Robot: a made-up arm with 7 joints. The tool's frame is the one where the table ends. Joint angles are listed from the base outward.
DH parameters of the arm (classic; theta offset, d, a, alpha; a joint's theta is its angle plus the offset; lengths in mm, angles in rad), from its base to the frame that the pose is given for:
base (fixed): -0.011 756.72 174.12 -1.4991
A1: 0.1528 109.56 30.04 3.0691
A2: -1.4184 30.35 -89 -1.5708
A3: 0 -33 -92 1.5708
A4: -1.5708 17 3 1.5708
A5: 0 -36 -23 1.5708
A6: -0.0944 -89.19 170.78 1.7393
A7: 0 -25.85 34.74 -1.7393
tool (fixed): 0.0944 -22.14 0 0
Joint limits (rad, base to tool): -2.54..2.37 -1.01..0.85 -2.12..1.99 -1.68..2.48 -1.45..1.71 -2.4..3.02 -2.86..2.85
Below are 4 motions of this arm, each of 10 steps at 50 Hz.
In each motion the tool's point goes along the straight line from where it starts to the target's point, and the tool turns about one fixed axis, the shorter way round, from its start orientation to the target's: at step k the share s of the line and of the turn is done. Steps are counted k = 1, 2, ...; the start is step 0. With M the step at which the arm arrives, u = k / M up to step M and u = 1 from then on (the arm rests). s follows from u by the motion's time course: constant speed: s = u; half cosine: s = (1 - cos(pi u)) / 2; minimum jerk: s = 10 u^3 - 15 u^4 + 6 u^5.
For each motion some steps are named. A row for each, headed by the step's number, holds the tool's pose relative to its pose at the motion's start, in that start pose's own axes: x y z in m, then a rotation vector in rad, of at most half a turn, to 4 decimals.
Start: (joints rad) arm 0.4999 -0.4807 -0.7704 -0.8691 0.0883 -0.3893 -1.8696
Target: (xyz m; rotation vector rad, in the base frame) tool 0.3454 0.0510 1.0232 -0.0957 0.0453 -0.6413
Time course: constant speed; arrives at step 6
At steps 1, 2, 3, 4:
1: 0.0023 -0.0009 -0.0015 0.0060 0.0033 -0.0033
2: 0.0046 -0.0019 -0.0030 0.0121 0.0067 -0.0065
3: 0.0069 -0.0028 -0.0045 0.0181 0.0100 -0.0098
4: 0.0092 -0.0037 -0.0061 0.0241 0.0134 -0.0130

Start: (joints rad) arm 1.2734 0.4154 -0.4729 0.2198 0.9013 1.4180 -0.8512
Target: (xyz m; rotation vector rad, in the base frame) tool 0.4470 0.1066 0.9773 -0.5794 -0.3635 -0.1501
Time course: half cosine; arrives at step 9
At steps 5, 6, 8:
5: -0.0078 -0.0176 0.0162 -0.0528 -0.0428 -0.0783
6: -0.0099 -0.0225 0.0207 -0.0675 -0.0547 -0.1000
8: -0.0128 -0.0291 0.0268 -0.0873 -0.0707 -0.1294

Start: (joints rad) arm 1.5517 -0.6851 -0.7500 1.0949 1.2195 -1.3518 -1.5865
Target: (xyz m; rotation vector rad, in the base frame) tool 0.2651 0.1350 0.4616 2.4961 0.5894 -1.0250
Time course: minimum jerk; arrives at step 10
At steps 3, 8, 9, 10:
3: 0.0037 0.0000 -0.0046 0.0080 0.0229 0.0077
8: 0.0212 0.0000 -0.0266 0.0461 0.1325 0.0447
9: 0.0224 0.0000 -0.0280 0.0485 0.1395 0.0471
10: 0.0225 0.0000 -0.0282 0.0489 0.1407 0.0475

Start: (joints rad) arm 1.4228 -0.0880 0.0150 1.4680 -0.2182 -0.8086 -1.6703
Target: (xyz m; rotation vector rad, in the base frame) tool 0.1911 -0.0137 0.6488 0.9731 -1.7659 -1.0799
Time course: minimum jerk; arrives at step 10
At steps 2, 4, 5, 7, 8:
2: 0.0004 0.0021 0.0020 -0.0232 -0.0028 0.0051
4: 0.0023 0.0118 0.0108 -0.1273 -0.0151 0.0281
5: 0.0036 0.0186 0.0170 -0.2005 -0.0238 0.0443
7: 0.0061 0.0311 0.0284 -0.3356 -0.0399 0.0742
8: 0.0069 0.0350 0.0320 -0.3777 -0.0449 0.0835

